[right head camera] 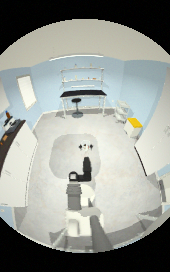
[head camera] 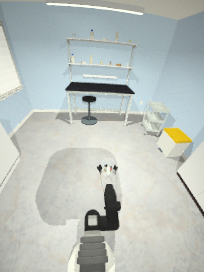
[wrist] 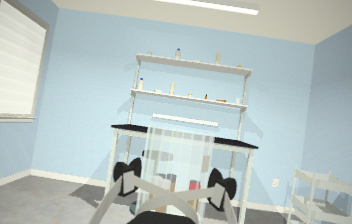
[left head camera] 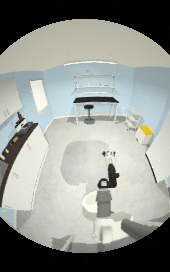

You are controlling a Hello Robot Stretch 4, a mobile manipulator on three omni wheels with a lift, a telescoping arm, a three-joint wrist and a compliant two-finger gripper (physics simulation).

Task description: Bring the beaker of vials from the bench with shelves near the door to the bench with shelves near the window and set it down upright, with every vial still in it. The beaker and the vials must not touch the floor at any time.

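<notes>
My gripper (head camera: 107, 169) (left head camera: 109, 153) (right head camera: 85, 147) (wrist: 175, 175) is shut on the clear beaker (wrist: 180, 150), one black fingertip pad on each side. The beaker is roughly upright and held out ahead of the robot, above the floor. Several vials stand low inside it, among them a red-capped vial (wrist: 194, 185); their exact number is unclear. The bench with shelves near the window (head camera: 100, 88) (left head camera: 96, 100) (right head camera: 83, 93) (wrist: 235, 144) stands against the far wall, beyond the gripper, with a black top and two shelves. The bench near the door does not show.
A stool (head camera: 89, 99) stands at the far bench's front. A white cart (head camera: 158, 106) (wrist: 325, 178) and a yellow-lidded bin (head camera: 177, 134) (left head camera: 145, 130) stand on the right. The window (head camera: 7, 67) (wrist: 20, 60) is on the left wall. A dark-topped counter (left head camera: 20, 145) runs along the left, cabinets along the right.
</notes>
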